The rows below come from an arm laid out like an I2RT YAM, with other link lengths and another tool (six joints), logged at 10 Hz.
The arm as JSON. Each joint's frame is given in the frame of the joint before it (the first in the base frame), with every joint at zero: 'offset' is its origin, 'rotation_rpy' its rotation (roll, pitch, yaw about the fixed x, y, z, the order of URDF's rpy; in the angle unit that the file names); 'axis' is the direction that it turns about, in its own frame. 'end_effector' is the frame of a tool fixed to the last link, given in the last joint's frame.
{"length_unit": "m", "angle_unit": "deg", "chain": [
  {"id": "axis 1", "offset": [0.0, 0.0, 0.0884], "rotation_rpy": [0.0, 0.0, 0.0], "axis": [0.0, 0.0, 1.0]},
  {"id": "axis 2", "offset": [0.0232, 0.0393, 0.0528], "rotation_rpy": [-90.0, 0.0, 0.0], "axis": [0.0, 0.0, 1.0]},
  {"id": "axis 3", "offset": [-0.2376, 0.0, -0.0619], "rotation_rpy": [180.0, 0.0, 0.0], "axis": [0.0, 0.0, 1.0]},
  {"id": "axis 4", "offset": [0.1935, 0.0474, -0.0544], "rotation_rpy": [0.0, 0.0, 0.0], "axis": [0.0, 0.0, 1.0]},
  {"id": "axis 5", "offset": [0.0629, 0.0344, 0.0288], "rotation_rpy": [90.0, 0.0, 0.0], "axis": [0.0, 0.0, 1.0]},
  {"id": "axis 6", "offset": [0.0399, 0.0, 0.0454], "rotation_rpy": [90.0, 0.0, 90.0], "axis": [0.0, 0.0, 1.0]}
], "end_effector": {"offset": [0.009, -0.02, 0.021], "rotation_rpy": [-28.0, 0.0, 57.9]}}
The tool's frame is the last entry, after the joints.
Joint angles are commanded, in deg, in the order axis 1, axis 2, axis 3, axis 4, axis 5, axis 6. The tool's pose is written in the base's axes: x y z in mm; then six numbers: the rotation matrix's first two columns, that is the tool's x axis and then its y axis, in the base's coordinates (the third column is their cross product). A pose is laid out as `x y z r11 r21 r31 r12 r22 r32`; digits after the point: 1 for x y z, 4 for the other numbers.
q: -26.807 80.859 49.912 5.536 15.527 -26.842
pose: 253.7 -142.0 274.5 -0.7547 -0.5434 -0.3676 -0.3014 0.7849 -0.5414
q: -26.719 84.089 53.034 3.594 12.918 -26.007
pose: 265.8 -144.9 271.6 -0.7401 -0.5539 -0.3813 -0.3372 0.7963 -0.5023
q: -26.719 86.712 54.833 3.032 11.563 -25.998
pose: 274.5 -147.8 266.8 -0.7348 -0.5613 -0.3808 -0.3619 0.7993 -0.4798
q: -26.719 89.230 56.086 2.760 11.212 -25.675
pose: 281.5 -151.0 260.0 -0.7408 -0.5561 -0.3768 -0.3731 0.8070 -0.4577
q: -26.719 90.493 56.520 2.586 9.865 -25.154
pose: 285.2 -151.5 255.3 -0.7341 -0.5582 -0.3867 -0.3880 0.8122 -0.4357
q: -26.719 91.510 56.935 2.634 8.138 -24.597
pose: 288.7 -151.5 252.0 -0.7211 -0.5633 -0.4033 -0.4033 0.8147 -0.4167
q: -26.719 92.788 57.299 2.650 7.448 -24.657
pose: 292.1 -152.3 247.1 -0.7198 -0.5661 -0.4018 -0.4168 0.8153 -0.4020
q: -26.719 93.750 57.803 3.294 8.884 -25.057
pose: 294.5 -155.1 245.8 -0.7322 -0.5608 -0.3866 -0.4054 0.8149 -0.4142
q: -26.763 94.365 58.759 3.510 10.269 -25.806
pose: 296.9 -157.9 247.9 -0.7417 -0.5596 -0.3699 -0.3955 0.8102 -0.4327
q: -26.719 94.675 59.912 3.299 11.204 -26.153
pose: 299.1 -159.7 251.8 -0.7463 -0.5583 -0.3626 -0.3862 0.8067 -0.4472
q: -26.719 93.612 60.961 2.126 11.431 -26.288
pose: 298.1 -159.4 260.9 -0.7430 -0.5605 -0.3658 -0.3788 0.8027 -0.4606
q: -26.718 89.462 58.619 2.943 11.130 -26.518
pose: 286.8 -153.2 272.5 -0.7244 -0.5732 -0.3831 -0.3651 0.7903 -0.4922
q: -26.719 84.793 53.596 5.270 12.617 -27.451
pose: 269.9 -146.0 274.3 -0.7274 -0.5757 -0.3734 -0.3444 0.7770 -0.5270
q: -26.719 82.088 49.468 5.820 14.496 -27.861
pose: 256.8 -141.5 266.8 -0.7512 -0.5602 -0.3491 -0.3368 0.7802 -0.5272
